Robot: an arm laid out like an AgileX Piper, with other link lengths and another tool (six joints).
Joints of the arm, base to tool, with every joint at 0 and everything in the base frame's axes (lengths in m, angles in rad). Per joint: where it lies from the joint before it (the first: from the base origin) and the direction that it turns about. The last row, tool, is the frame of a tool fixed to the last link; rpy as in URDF.
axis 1: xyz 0.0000 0.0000 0.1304 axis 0 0 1
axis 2: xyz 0.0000 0.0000 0.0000 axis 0 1 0
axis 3: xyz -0.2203 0.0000 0.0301 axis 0 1 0
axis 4: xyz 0.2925 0.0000 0.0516 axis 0.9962 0 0.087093
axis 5: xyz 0.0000 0.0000 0.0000 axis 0 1 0
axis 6: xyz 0.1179 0.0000 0.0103 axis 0.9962 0 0.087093
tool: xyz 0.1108 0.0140 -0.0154 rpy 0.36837 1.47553 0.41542
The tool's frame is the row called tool.
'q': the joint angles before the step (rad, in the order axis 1, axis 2, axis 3, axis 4, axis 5, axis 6). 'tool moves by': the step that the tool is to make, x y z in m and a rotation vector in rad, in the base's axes. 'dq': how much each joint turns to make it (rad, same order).
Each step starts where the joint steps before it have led.
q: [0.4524, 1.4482, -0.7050, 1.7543, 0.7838, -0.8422]
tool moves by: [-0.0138, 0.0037, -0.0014, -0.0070, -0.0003, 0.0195]
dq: [0.0299, -0.0318, 0.0313, 0.0002, -0.0126, 0.0016]
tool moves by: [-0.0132, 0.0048, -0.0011, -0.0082, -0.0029, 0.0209]
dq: [0.0346, -0.0271, 0.0240, 0.0000, -0.0167, 0.0021]
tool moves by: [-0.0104, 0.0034, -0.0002, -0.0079, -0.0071, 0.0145]
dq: [0.0295, -0.0268, 0.0201, -0.0004, -0.0188, 0.0017]
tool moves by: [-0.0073, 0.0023, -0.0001, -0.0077, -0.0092, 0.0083]
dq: [0.0237, -0.0222, 0.0153, 0.0005, -0.0194, -0.0005]
